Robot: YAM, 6 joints.
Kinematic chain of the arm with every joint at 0, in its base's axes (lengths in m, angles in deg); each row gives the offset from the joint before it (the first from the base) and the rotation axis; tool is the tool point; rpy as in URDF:
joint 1: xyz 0 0 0.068 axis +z
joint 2: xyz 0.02 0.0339 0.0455 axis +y
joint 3: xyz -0.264 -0.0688 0 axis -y
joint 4: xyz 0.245 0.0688 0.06 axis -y
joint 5: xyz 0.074 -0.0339 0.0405 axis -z
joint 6: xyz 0.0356 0 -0.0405 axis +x
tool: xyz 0 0 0 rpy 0 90 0
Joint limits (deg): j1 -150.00..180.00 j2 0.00..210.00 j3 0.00..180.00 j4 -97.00..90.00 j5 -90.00..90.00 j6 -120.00..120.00
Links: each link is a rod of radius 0.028 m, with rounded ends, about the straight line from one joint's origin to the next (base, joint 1, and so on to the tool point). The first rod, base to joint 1, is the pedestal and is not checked.
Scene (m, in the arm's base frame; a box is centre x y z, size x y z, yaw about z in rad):
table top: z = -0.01
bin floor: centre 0.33 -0.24 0 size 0.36 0.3 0.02 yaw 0.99
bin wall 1: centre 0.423 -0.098 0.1 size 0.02 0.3 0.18 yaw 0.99
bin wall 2: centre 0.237 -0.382 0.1 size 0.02 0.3 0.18 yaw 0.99
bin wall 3: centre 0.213 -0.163 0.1 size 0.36 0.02 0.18 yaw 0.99
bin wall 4: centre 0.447 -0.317 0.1 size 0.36 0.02 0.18 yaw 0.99
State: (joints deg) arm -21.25 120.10 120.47 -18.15 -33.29 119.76
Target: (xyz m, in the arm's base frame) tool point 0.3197 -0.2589 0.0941
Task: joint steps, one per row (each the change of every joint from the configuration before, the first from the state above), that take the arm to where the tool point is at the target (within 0.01 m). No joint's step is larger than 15 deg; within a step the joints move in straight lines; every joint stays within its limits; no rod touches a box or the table.
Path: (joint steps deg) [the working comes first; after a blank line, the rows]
Joints at the target: -41.63 126.18 81.39 -34.73 -31.98 119.76
Straight joint move there: clear.

1: -6.79 2.03 -13.03 -5.53 0.44 0.00
2: -6.80 2.03 -13.02 -5.52 0.43 0.00
3: -6.79 2.02 -13.03 -5.53 0.44 0.00

